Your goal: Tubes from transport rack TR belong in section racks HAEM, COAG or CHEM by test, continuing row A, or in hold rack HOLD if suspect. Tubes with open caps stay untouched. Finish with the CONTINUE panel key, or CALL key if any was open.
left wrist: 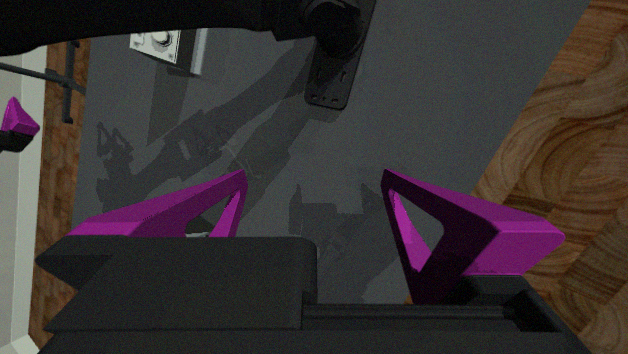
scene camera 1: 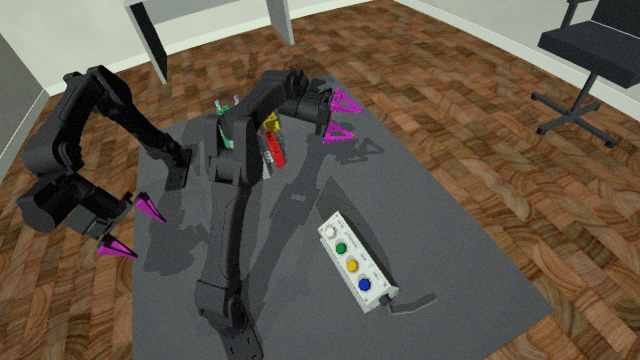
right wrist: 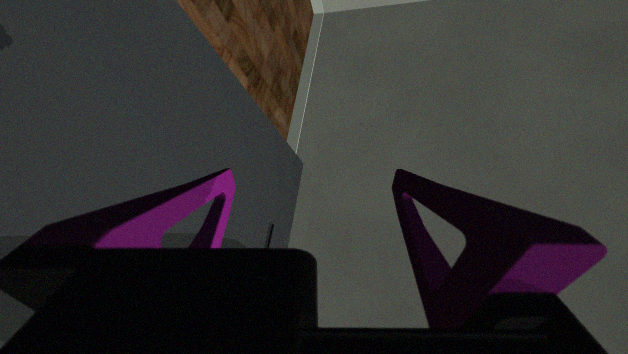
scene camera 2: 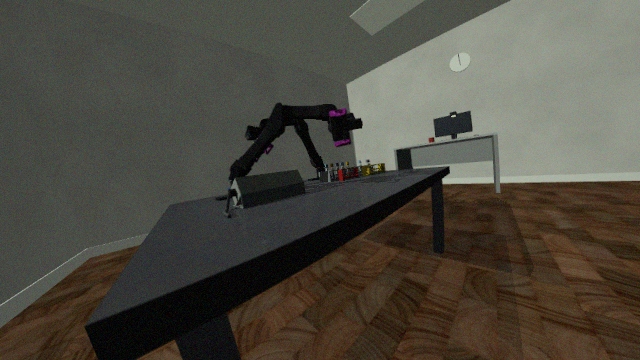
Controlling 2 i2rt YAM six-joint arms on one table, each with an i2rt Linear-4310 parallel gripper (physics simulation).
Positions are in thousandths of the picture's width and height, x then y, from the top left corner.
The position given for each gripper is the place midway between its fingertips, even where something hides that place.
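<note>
The left gripper (scene camera 1: 237, 665) is open and holds nothing, and it can be seen in the left wrist view (left wrist: 501, 499) too. The right gripper (scene camera 1: 559, 346) is open as well and holds nothing; the right gripper is also there in the right wrist view (right wrist: 499, 501). And there's a white button box (scene camera 1: 576, 779) to be seen.
</note>
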